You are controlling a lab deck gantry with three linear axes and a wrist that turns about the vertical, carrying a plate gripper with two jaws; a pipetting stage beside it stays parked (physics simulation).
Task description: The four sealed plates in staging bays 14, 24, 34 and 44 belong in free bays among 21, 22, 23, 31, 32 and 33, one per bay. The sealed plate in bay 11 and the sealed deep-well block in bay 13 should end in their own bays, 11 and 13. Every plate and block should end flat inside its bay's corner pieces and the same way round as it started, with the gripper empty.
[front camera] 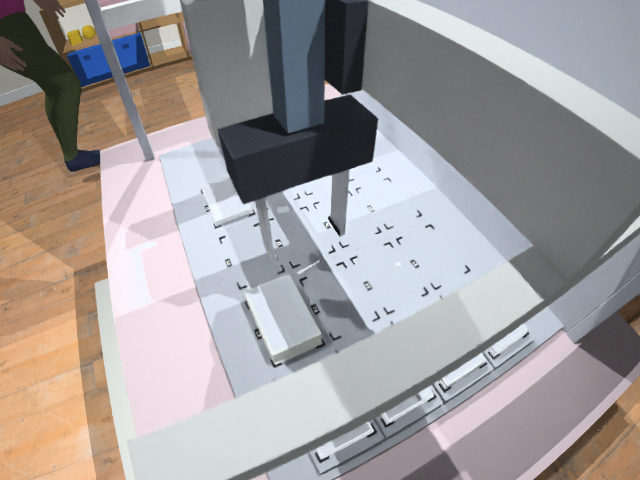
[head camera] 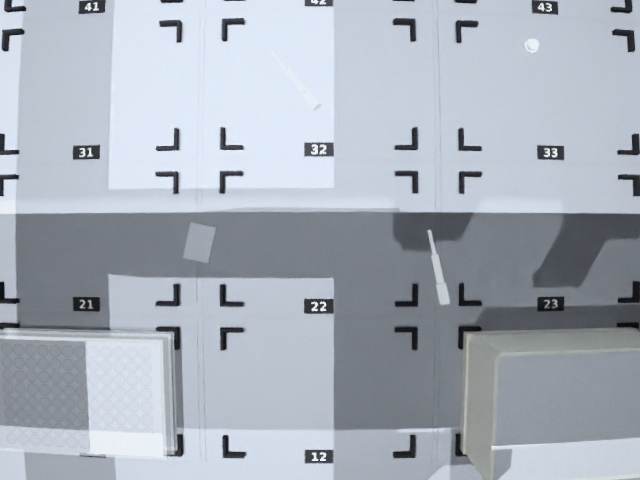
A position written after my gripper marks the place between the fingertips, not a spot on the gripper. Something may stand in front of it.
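You'd see my gripper in the front camera view (304, 239), but in the head camera view the gripper is out of frame. There's a sealed plate as well, and the front camera view and the head camera view both show it. On the sealed plate, (front camera: 225, 206) and (head camera: 116, 411) are the same spot.
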